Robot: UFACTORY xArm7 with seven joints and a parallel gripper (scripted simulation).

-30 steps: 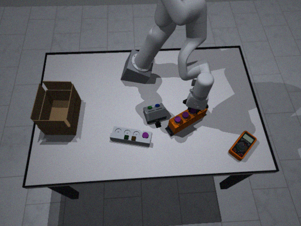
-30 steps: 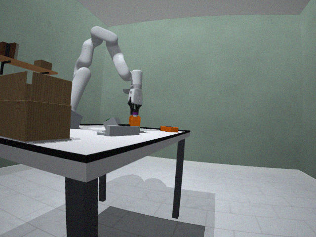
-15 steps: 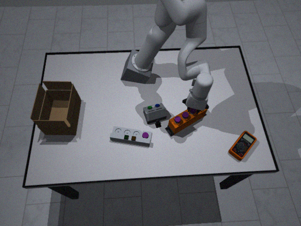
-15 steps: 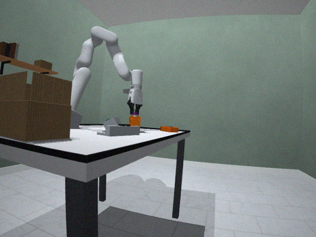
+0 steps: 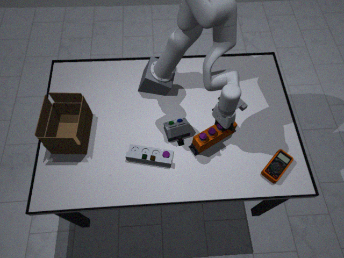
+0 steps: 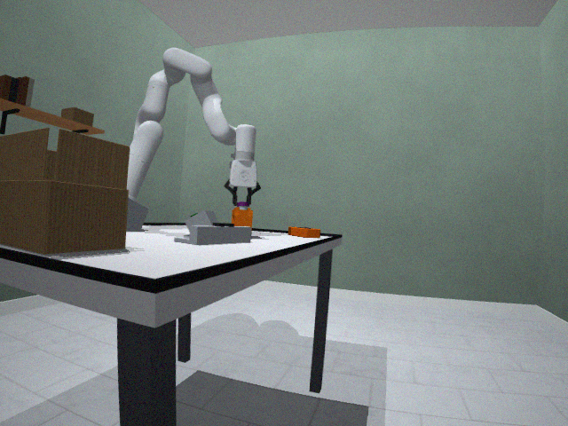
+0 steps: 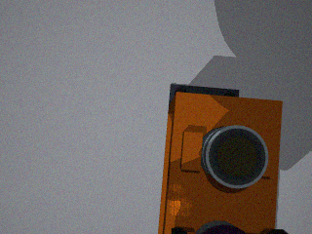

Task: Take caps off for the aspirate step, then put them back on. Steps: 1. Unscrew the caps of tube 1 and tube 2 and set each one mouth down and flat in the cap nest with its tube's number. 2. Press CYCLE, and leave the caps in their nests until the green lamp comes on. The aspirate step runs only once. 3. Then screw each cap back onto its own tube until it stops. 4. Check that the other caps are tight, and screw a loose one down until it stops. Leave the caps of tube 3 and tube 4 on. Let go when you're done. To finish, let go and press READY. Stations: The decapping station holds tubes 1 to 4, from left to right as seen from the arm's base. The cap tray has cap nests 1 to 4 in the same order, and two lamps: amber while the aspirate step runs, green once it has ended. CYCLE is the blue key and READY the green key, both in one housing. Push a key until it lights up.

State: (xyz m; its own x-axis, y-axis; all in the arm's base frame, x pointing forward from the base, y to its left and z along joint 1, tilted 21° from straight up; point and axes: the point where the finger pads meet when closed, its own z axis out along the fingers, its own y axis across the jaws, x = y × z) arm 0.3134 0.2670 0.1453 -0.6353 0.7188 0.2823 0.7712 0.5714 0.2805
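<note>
Now: hand 10 mm above the purple cap. Round my hand: tube 1: 40 mm to the left, 30 mm behind, 10 mm below; blue key: 190 mm to the right, 60 mm below, 50 mm behind; grey key housing: 210 mm to the right, 80 mm below, 20 mm behind.
</note>
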